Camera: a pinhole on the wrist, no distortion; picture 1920 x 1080 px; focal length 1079.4 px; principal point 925.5 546.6 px. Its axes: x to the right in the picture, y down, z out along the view. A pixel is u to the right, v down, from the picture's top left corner.
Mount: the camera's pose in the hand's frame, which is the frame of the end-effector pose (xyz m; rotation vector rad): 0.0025 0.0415 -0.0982 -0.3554 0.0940 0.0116
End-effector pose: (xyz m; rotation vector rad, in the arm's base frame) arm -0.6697 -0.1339 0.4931 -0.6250 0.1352 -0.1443
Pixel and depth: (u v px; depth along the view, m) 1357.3 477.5 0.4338
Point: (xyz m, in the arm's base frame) -0.3925 0.1327 0.6185
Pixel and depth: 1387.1 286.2 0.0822
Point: -0.6234 -0.1109 0.4447
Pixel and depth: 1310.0 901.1 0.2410
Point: -0.5303 0.0590 0.4399
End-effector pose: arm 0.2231 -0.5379 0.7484 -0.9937 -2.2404 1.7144
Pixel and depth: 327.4 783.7 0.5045
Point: 0.3576 -0.9224 0.3984
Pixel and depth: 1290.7 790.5 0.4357
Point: 0.0688 -0.6032 0.3544
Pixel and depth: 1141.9 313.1 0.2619
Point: 0.1150 -0.6108 0.6015
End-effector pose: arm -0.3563 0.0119 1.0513 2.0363 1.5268 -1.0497
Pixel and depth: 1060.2 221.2 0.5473
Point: -0.4228 -0.2520 0.6488
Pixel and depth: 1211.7 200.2 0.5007
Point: -0.4099 -0.1741 0.6383
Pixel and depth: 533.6 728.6 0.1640
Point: -0.2621 -0.0923 1.0349
